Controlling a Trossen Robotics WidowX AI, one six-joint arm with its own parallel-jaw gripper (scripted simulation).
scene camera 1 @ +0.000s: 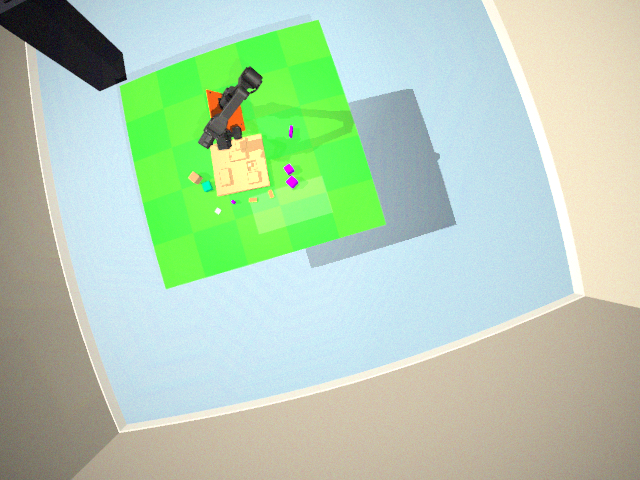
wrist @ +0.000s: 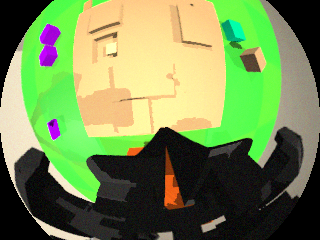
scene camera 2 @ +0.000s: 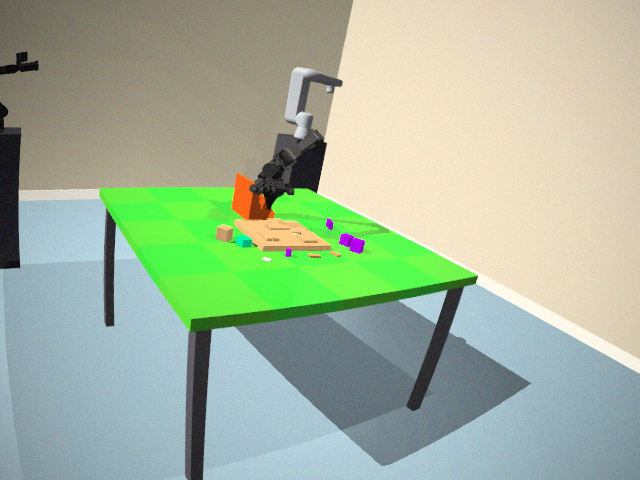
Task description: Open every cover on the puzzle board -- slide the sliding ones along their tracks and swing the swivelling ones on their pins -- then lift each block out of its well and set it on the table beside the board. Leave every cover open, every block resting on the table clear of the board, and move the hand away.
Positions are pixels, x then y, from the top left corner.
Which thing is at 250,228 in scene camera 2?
A tan puzzle board.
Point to a tan puzzle board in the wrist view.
200,88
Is the gripper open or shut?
Shut.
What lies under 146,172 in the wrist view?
The gripper.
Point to a tan puzzle board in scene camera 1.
255,151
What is the gripper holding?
Nothing.
